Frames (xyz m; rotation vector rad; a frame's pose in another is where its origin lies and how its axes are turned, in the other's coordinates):
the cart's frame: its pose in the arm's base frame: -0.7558 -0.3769 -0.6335 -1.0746 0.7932 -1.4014
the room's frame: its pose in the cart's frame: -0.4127 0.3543 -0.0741 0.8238 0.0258 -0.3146
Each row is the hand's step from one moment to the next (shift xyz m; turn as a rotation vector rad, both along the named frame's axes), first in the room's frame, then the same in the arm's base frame.
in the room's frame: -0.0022 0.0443 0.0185 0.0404 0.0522 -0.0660
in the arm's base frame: 0.0477 -0.0054 0.0031 0.0171 -0.0697 -0.0597
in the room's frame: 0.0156 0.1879 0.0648 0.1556 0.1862 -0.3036
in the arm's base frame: 0.1929 -0.0495 0.0097 0.0344 -0.2775 -0.2700
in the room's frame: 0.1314 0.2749 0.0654 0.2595 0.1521 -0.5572
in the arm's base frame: 0.2528 -0.1803 0.0258 -0.1062 -0.4321 -0.4505
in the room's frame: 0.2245 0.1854 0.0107 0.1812 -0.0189 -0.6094
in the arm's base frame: 0.1350 -0.2558 0.0349 -0.2682 -0.3262 -0.4756
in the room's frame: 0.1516 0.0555 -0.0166 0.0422 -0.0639 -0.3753
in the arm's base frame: 0.0187 -0.1597 0.0222 -0.2011 -0.1223 -0.3022
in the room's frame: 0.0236 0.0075 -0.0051 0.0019 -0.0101 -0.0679
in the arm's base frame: 0.0010 -0.0252 0.0015 -0.0341 -0.0173 -0.0571
